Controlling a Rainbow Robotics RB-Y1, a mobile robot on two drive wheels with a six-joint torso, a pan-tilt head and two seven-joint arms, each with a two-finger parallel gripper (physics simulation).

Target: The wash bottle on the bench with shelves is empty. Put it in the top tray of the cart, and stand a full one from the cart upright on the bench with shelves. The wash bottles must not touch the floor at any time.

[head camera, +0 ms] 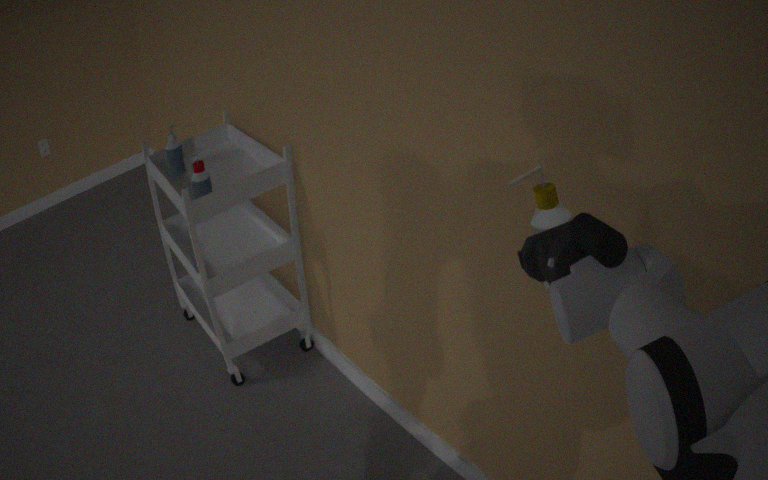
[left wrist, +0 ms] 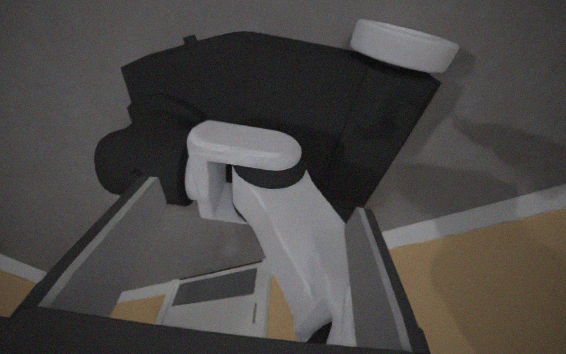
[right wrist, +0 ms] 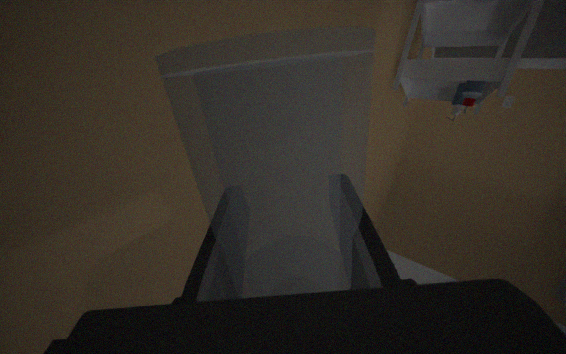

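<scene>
My right gripper is shut on an empty, see-through wash bottle with a yellow cap and a bent spout. It holds the bottle roughly upright in front of the wall, right of the cart in the head camera view. In the top tray of the cart stand a wash bottle with a red cap and another with a white cap, both with blue-grey liquid. My left gripper is open and empty. The bench with shelves does not show.
The cart has three trays and stands on wheels beside the tan wall and its white baseboard. In the left wrist view my dark base is on the grey floor, and a white cabinet shows between the fingers.
</scene>
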